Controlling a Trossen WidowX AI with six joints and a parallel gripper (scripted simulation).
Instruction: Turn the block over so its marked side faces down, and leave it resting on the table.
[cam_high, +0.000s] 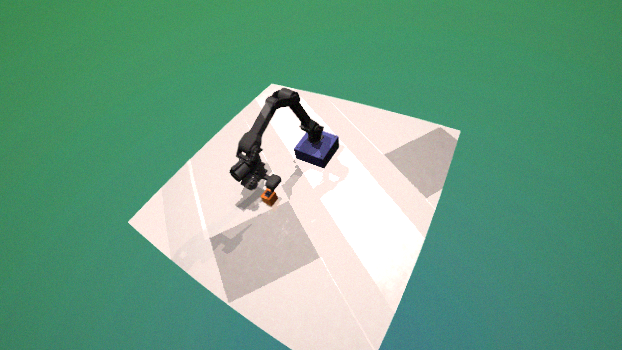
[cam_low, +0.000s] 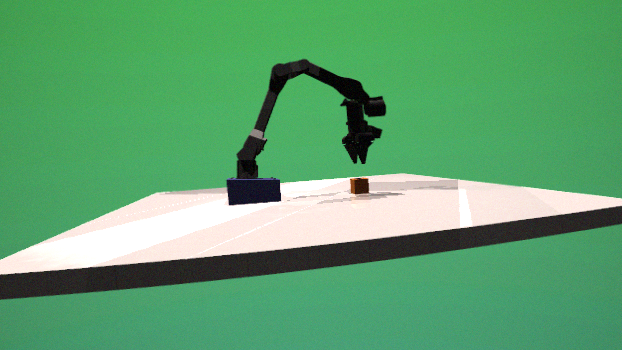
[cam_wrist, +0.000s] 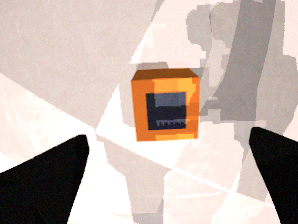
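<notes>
Right now my gripper tip is 6 cm above the block.
</notes>
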